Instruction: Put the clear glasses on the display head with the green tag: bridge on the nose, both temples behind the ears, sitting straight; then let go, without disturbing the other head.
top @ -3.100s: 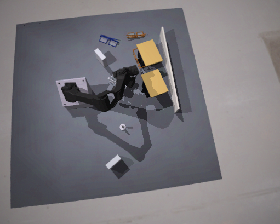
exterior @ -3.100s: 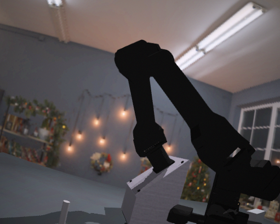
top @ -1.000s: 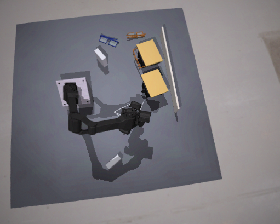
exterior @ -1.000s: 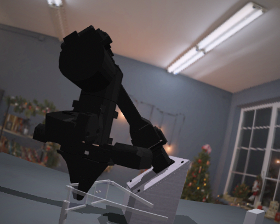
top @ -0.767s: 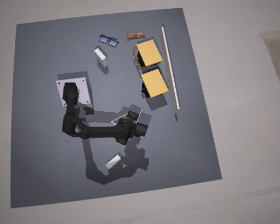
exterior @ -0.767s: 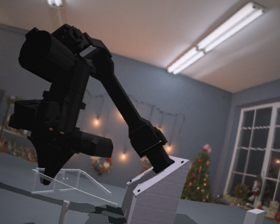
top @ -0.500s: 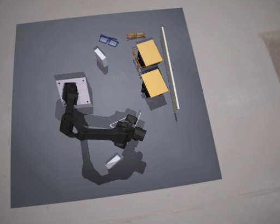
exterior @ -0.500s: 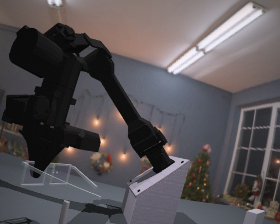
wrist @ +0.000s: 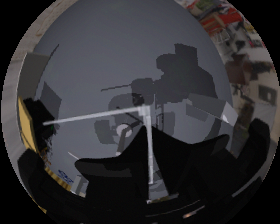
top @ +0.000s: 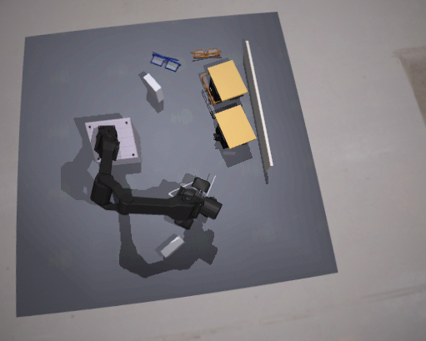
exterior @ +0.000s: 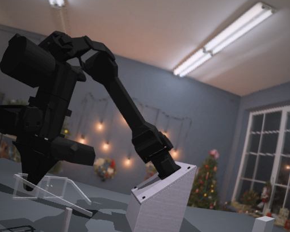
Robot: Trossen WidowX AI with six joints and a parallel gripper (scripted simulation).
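Now: the white peg 80 mm below my gripper tip, 70 mm to the left of it and 30 mm behind it. The rest, counted from my gripper tip: long white wall: 440 mm to the left, 310 mm ahead, 50 mm below.
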